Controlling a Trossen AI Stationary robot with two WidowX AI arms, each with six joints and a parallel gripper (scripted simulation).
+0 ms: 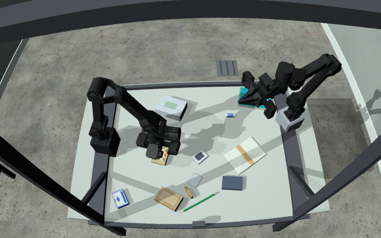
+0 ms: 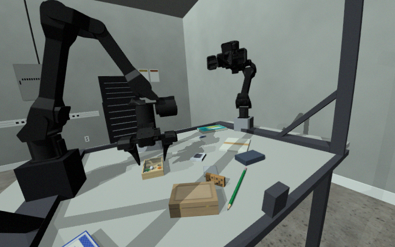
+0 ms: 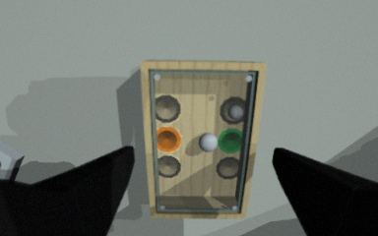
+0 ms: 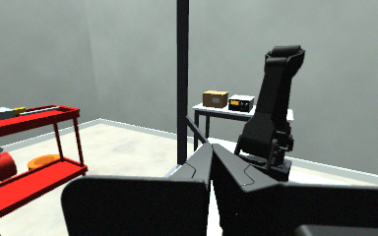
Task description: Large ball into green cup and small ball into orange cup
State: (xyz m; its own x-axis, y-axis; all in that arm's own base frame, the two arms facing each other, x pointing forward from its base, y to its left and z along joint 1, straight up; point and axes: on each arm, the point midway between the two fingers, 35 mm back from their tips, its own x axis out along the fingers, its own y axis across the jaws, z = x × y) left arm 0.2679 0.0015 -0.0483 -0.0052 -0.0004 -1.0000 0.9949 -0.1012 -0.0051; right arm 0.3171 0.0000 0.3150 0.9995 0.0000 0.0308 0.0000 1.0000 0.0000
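Right now the covered wooden puzzle is 5 cm below my left hand. The rest, counted from my left hand: dark blue block: 19 cm behind, 30 cm to the right, 5 cm below; then grey square tile: 4 cm behind, 17 cm to the right, 6 cm below; then white box: 24 cm ahead, 7 cm to the right, 4 cm below.
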